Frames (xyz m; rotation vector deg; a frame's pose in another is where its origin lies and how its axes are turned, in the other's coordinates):
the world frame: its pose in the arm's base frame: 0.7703 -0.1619 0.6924 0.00 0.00 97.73
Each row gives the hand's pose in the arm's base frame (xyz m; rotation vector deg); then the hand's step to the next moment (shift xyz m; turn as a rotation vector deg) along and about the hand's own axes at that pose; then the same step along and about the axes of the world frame.
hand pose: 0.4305 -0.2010 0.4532 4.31 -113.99 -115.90
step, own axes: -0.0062 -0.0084 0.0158 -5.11 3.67 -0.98
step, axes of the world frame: 0.0166 -0.0028 -0.0087 -0.43 -5.75 2.69
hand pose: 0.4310 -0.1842 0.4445 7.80 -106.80 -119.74
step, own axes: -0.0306 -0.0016 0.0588 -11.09 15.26 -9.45
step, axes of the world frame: 0.0632 -0.0200 0.0019 -8.89 -14.91 11.99
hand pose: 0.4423 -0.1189 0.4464 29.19 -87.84 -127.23
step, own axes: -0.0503 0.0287 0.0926 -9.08 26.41 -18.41
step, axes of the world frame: 0.0894 -0.0118 0.0616 -21.09 -17.34 19.32
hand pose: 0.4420 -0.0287 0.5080 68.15 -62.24 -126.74
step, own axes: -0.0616 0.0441 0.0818 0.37 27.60 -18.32
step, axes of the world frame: 0.0534 0.0273 0.0940 -27.14 -11.12 15.40
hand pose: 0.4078 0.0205 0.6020 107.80 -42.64 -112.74
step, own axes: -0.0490 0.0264 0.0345 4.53 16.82 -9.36
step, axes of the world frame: 0.0156 0.0315 0.0553 -18.38 -4.36 5.84
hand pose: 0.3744 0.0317 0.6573 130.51 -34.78 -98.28
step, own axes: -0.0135 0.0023 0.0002 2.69 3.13 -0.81
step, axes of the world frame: 0.0046 0.0032 0.0125 -4.13 -0.25 -0.77
